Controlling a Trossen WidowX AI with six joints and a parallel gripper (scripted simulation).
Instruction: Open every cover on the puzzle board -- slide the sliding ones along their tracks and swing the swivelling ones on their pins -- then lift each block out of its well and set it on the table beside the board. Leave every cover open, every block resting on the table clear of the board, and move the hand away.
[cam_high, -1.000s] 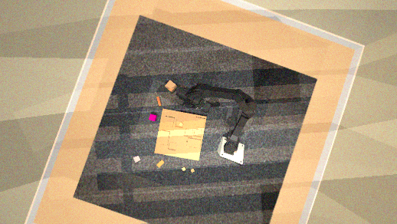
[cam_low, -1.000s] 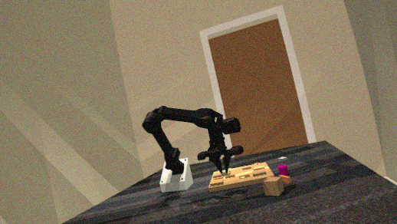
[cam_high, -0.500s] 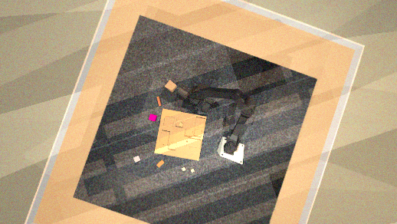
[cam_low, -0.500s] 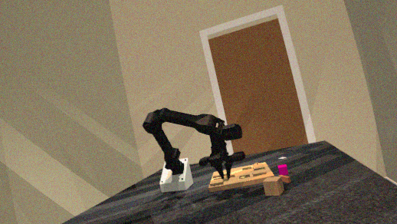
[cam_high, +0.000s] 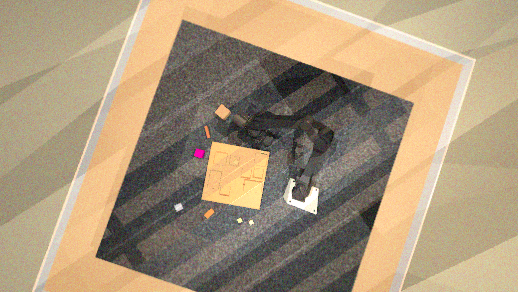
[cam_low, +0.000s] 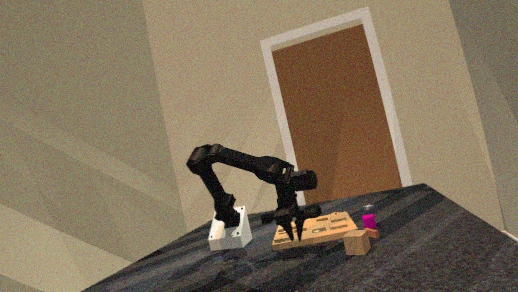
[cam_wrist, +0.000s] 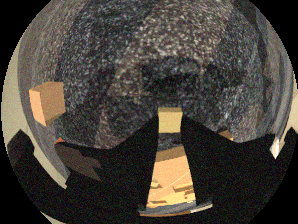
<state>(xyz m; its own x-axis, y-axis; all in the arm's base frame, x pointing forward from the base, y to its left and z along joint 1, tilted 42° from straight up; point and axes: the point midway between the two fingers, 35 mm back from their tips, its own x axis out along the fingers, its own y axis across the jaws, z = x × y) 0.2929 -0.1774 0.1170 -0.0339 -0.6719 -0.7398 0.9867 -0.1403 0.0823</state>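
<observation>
The tan wooden puzzle board lies 21 cm to the left of my gripper tip, 2 cm below it and 2 cm ahead of it. From my gripper tip the other things lie so: tan cube: 18 cm ahead, 5 cm to the right, 1 cm below; then magenta block: 23 cm ahead, 18 cm to the left, 2 cm below; then orange block: 23 cm ahead, 7 cm to the left, 3 cm below.
</observation>
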